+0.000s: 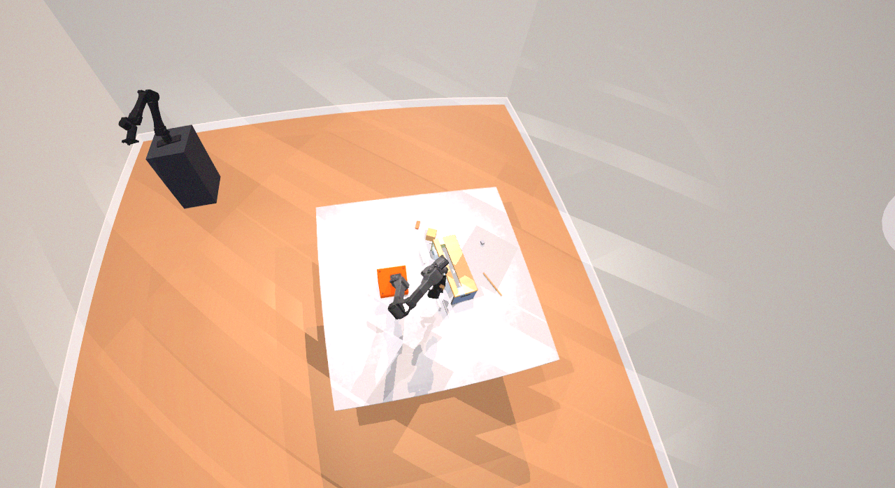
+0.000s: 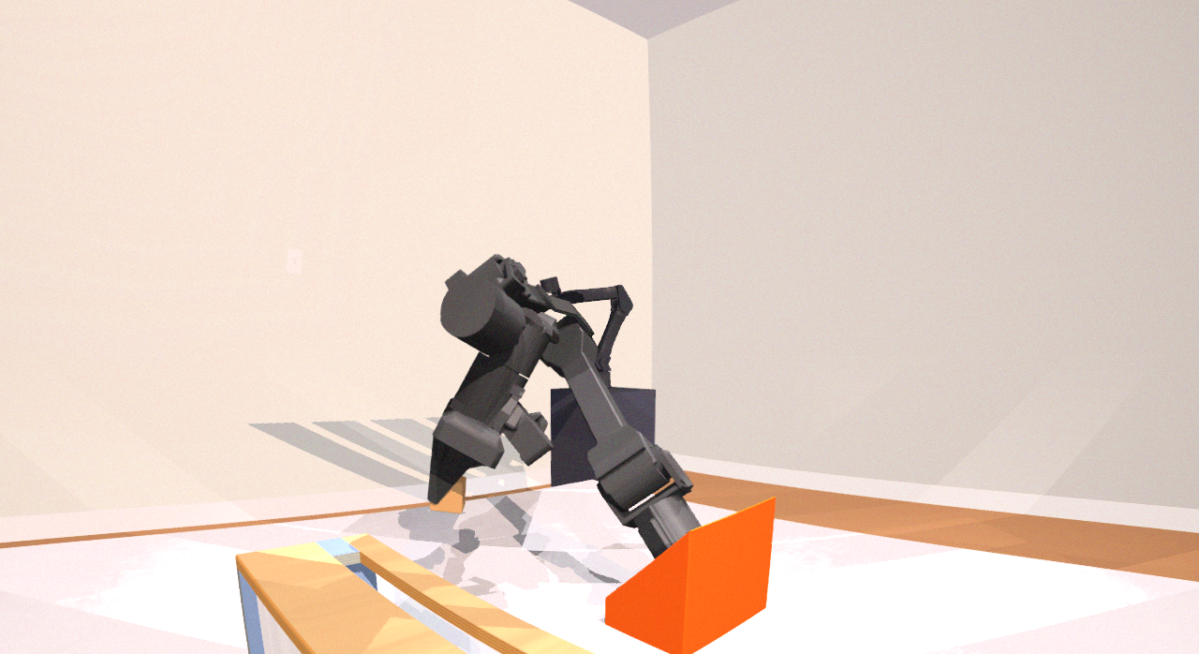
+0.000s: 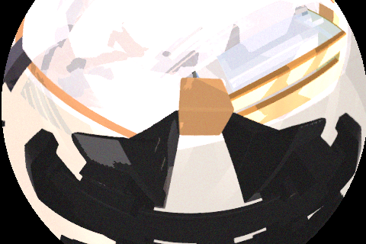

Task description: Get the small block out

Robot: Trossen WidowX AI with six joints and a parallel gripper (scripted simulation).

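My gripper tip is 10 mm past the tan block and 10 mm to the right of it. The rest, counted from my gripper tip: clear-fronted box (80 mm ahead, 150 mm to the left, 110 mm below); thin orange stick (350 mm ahead, 30 mm to the left, 170 mm below).
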